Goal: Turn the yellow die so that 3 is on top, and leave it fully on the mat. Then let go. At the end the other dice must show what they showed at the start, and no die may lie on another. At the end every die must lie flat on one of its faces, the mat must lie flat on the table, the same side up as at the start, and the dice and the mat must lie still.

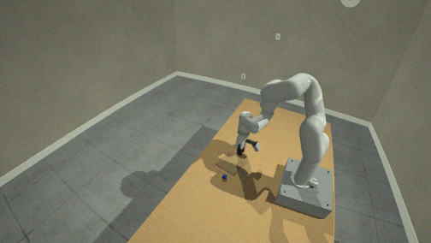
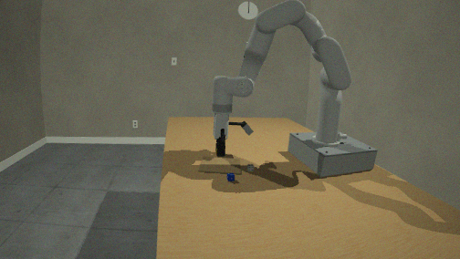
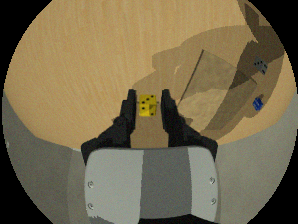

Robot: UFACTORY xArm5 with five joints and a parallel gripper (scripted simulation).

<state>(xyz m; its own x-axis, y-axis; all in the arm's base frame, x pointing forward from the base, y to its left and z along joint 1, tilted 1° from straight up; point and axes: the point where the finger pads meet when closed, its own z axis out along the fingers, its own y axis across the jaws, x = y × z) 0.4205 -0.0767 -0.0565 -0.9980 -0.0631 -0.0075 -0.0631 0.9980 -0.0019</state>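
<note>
Right now the yellow die is 1 cm below my hand and 1 cm ahead of it. The rest, counted from my hand: blue die (23 cm to the left, 2 cm behind, 1 cm below); grey die (16 cm to the left, 10 cm behind, 1 cm below); tan mat (11 cm to the left, 2 cm below).
</note>
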